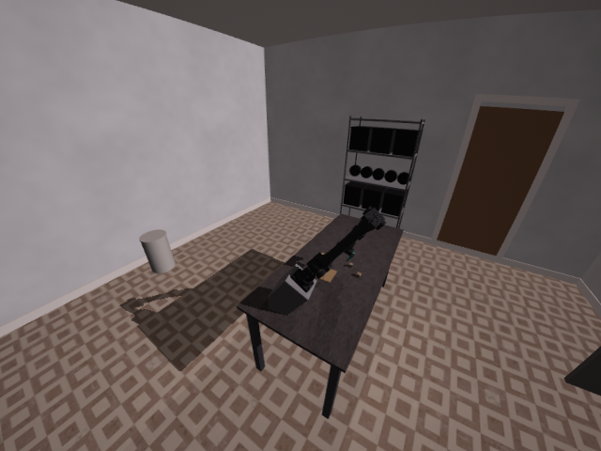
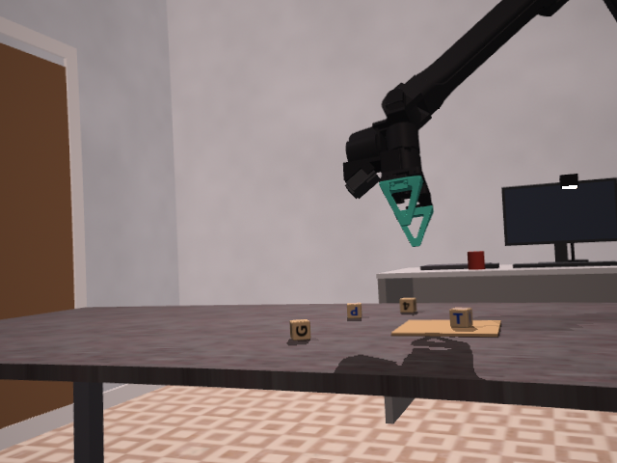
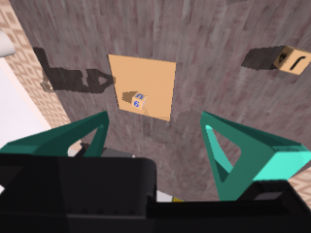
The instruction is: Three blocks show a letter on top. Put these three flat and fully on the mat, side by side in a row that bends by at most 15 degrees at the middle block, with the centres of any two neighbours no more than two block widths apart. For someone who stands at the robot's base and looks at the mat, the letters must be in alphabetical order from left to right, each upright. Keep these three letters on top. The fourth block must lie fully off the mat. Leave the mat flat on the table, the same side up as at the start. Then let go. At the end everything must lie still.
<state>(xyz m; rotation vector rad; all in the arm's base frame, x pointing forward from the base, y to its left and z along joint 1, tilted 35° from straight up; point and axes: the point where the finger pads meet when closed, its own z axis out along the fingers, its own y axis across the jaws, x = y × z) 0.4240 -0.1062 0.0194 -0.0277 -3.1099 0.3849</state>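
Right now the block is 80 mm behind my hand, 90 mm to the left of it and 130 mm below it. Round my hand: mat 60 mm behind, 90 mm to the left, 150 mm below.
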